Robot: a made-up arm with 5 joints.
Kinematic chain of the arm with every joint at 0, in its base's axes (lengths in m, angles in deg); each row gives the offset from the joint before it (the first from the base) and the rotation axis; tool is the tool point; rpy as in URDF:
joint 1: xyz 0.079 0 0.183 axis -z
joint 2: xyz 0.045 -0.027 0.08 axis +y
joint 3: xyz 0.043 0 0.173 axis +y
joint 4: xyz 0.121 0 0.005 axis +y
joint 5: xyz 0.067 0.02 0 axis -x
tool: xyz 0 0 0 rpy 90 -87.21 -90
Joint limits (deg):
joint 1: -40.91..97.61
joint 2: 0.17..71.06
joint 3: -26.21..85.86
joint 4: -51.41..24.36
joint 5: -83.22..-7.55
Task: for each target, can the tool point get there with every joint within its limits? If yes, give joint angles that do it. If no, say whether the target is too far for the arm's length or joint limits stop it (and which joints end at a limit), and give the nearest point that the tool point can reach.
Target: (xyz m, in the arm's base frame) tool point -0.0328 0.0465 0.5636
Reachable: no: joint limits stop it (at a limit: joint 1, joint 2, joint 3, joint 4) | nearest point 0.0443 -0.2068 0.5589 | short by 0.265 m
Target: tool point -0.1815 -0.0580 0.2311
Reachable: no: joint limits stop it (at a limit: joint 1) | nearest point 0.0599 -0.0902 0.2311 | short by 0.244 m
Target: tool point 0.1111 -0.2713 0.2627
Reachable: yes | joints 81.79 24.10 37.34 -28.16 -50.77
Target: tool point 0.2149 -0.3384 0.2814
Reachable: yes | joints 67.02 47.05 -7.77 -43.33 -36.43
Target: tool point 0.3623 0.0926 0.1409
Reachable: yes | joints -19.45 61.37 12.21 -21.91 -75.05
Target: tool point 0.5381 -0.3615 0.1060
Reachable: no: too far | nearest point 0.3740 -0.2323 0.1755 | short by 0.220 m
